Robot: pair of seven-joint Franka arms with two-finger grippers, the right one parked.
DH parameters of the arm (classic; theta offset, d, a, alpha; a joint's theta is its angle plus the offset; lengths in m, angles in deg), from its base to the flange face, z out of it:
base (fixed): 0 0 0 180
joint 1: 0 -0.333 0 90
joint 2: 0 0 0 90
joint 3: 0 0.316 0.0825 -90
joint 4: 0 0 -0.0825 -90
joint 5: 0 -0.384 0 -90
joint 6: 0 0 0.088 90
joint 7: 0 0.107 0 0
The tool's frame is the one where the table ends.
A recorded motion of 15 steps. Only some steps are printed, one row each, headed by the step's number.
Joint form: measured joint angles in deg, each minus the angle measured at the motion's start. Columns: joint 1, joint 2, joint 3, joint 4, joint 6, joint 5, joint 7.
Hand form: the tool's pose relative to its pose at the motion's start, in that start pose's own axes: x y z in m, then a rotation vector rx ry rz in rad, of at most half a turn. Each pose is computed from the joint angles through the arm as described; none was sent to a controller.
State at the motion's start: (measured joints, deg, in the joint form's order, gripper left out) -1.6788 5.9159 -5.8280 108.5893 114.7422 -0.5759 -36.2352
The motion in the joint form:
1: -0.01 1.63 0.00 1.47 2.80 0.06 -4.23
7: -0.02 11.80 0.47 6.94 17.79 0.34 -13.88
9: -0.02 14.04 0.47 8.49 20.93 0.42 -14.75
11: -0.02 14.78 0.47 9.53 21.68 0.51 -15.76
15: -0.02 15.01 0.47 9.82 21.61 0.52 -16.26
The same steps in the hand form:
1: 0.0024 0.0015 0.0244 0.0000 -0.0065 -0.0743
7: 0.0112 0.0021 0.1497 -0.0069 -0.0280 -0.2559
9: 0.0071 -0.0004 0.1794 -0.0024 -0.0394 -0.2729
11: 0.0023 -0.0034 0.1932 0.0087 -0.0540 -0.2918
15: 0.0004 -0.0047 0.1976 0.0158 -0.0618 -0.3005

